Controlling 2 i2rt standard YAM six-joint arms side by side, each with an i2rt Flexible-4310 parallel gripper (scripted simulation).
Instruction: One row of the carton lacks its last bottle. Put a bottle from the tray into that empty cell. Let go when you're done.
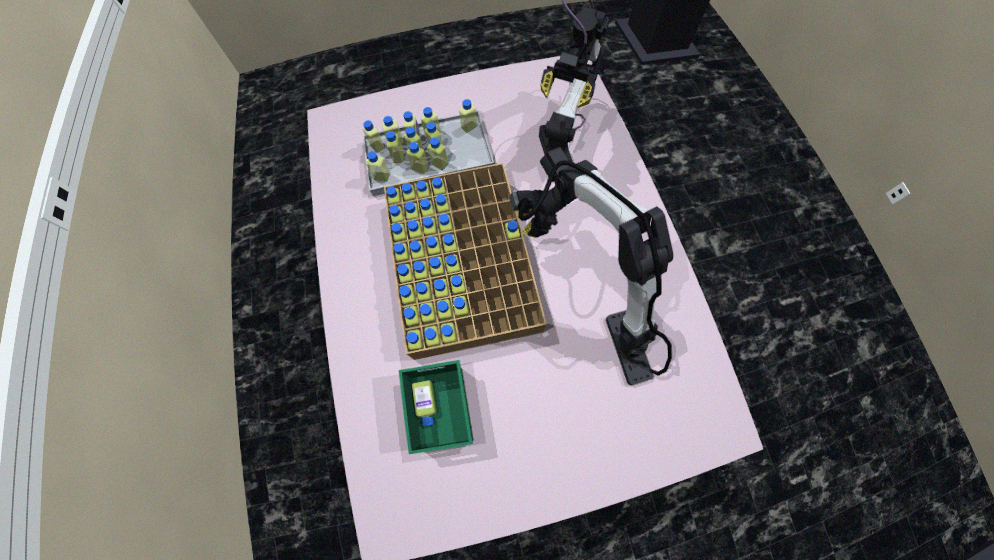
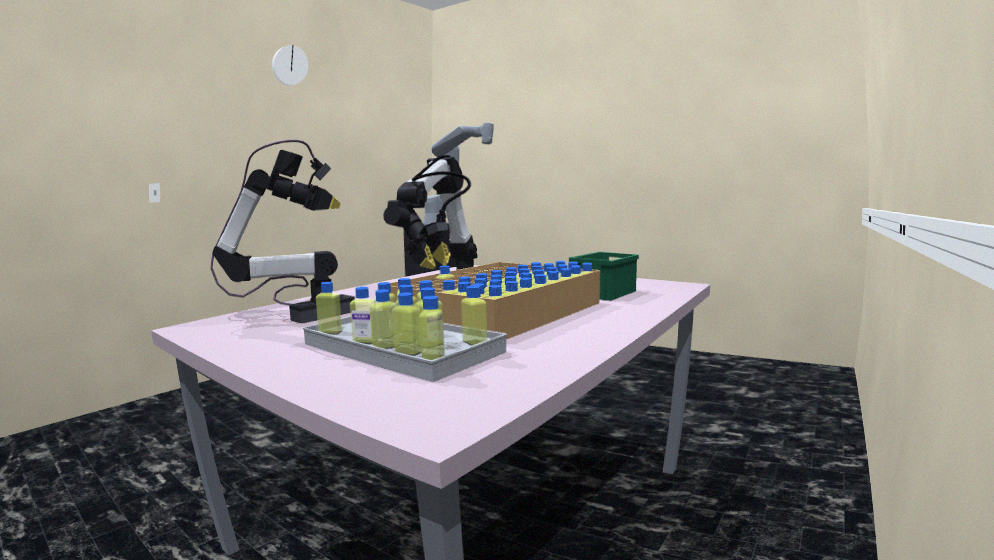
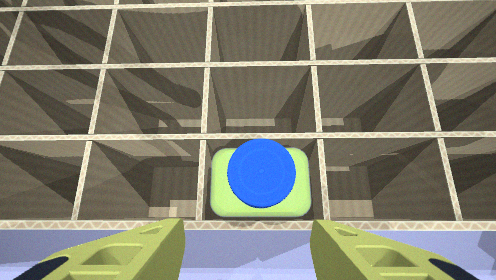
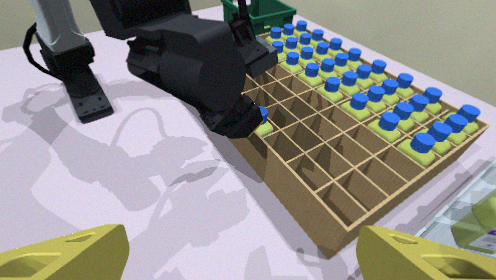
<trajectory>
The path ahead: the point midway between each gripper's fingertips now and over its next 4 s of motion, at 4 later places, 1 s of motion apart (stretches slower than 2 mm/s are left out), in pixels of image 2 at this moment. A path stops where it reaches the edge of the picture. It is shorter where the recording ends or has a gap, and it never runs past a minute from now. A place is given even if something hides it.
My left gripper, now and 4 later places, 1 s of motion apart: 440, 266; 448, 271; 441, 261; 446, 271; 446, 258
My right gripper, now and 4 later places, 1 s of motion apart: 338, 205; 346, 186; 376, 157; 411, 151; 432, 163
</trajectory>
